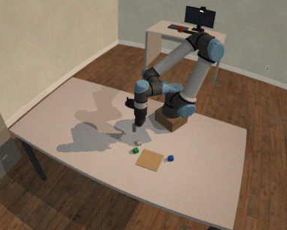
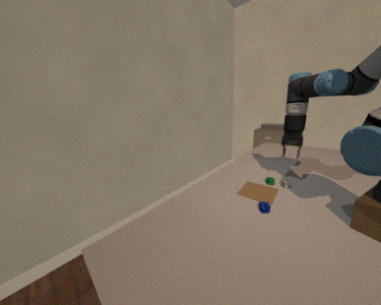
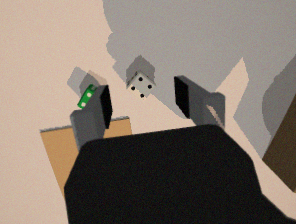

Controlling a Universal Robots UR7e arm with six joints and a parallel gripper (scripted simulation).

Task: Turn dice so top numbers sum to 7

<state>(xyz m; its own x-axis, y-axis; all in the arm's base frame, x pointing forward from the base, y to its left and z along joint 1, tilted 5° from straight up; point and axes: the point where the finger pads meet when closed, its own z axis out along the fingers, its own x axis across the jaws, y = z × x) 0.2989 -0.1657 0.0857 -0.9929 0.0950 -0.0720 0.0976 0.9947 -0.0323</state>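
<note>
The white die is 140 mm below my hand and 20 mm to the left of it. Also, from my hand: blue die (260 mm to the left, 140 mm below, 50 mm ahead); green die (140 mm below, 70 mm ahead, 20 mm to the left); tan mat (160 mm below, 130 mm to the left, 100 mm ahead).
</note>
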